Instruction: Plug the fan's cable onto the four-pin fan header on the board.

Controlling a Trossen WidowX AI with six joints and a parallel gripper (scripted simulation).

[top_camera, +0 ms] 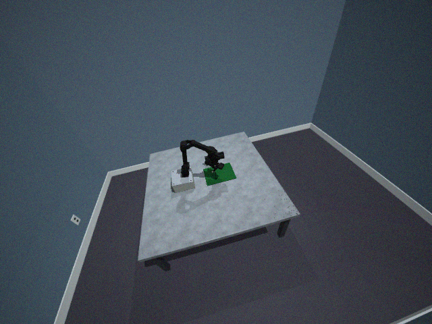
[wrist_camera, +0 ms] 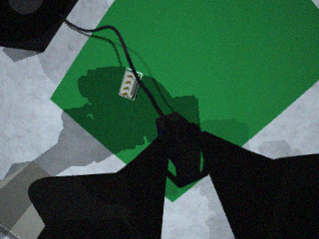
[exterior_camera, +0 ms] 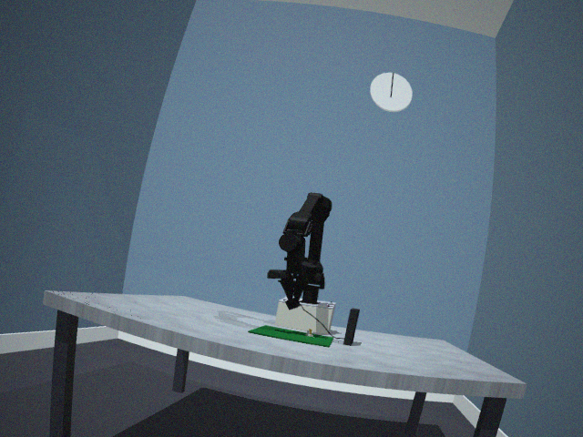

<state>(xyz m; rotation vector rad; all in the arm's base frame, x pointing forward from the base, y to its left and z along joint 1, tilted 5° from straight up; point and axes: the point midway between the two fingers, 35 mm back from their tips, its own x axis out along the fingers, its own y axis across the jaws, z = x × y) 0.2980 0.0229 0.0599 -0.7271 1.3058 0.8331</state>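
Now: gripper tip 12 cm above the board, 3 cm to the right of it and 3 cm short of it. Also, from my gripper tip: black fan plug: 1 cm to the right, 1 cm below, 1 cm behind; square black fan: 19 cm to the left, 5 cm below, 5 cm behind.
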